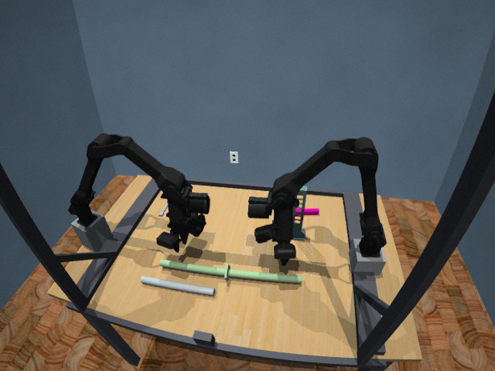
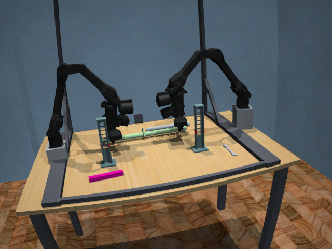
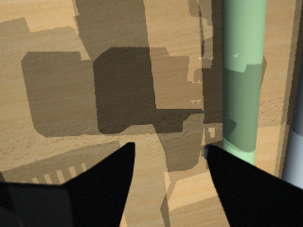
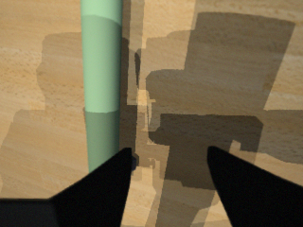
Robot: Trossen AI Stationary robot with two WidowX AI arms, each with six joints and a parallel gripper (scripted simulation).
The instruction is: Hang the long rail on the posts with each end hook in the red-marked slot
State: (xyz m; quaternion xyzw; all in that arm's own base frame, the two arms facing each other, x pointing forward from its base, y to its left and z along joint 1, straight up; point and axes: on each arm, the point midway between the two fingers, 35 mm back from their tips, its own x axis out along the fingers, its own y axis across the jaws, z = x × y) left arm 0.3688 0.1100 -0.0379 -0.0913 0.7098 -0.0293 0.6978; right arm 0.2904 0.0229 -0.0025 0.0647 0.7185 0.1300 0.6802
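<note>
The grey rod lies 140 mm behind my left hand, 70 mm below it and 20 mm to the right of it. Also, from my left hand: long green rail 170 mm to the right, 60 mm below, 60 mm behind; small grey wrench 250 mm ahead, 160 mm to the left, 70 mm below; magenta bar 410 mm to the right, 260 mm ahead, 70 mm below.
</note>
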